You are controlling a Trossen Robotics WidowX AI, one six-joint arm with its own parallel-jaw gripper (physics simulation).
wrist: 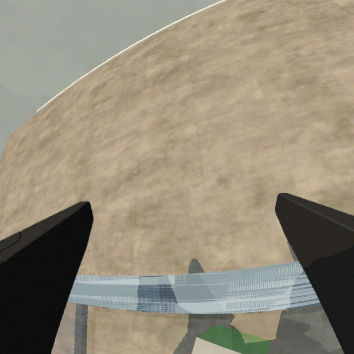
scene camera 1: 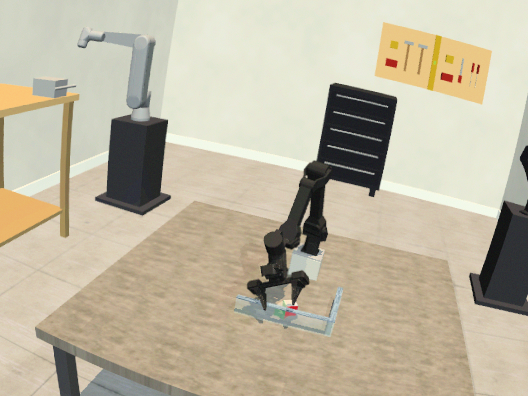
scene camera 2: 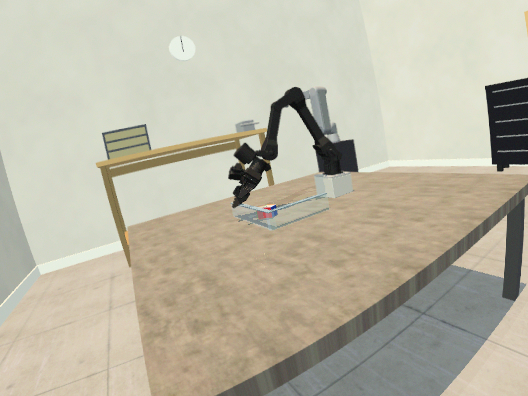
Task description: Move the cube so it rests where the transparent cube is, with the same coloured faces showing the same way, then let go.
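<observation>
The cube [scene camera 1: 292, 310] [scene camera 2: 273, 210] shows red and white faces in scene camera 1, and red, white and blue in scene camera 2. The paler transparent cube [scene camera 1: 280, 312] overlaps it there, with a greenish face; their exact borders are hard to tell. In the wrist view, green and off-white faces show at the bottom edge, probably of the transparent cube [wrist: 215, 332]. My gripper [scene camera 1: 279, 306] [scene camera 2: 236, 204] [wrist: 185, 206] is open and empty, tilted downward, its fingertips near the top edge of a clear wall, to the left of the cubes in scene camera 2.
Low clear walls [scene camera 1: 311, 316] [scene camera 2: 300, 212] [wrist: 115, 290] form an L beside the cubes on the table [scene camera 1: 165, 300] [scene camera 2: 240, 290] [wrist: 190, 125]. One long stretch passes in front of the cubes in scene camera 1. The arm's white base block [scene camera 1: 307, 265] [scene camera 2: 335, 185] stands behind them.
</observation>
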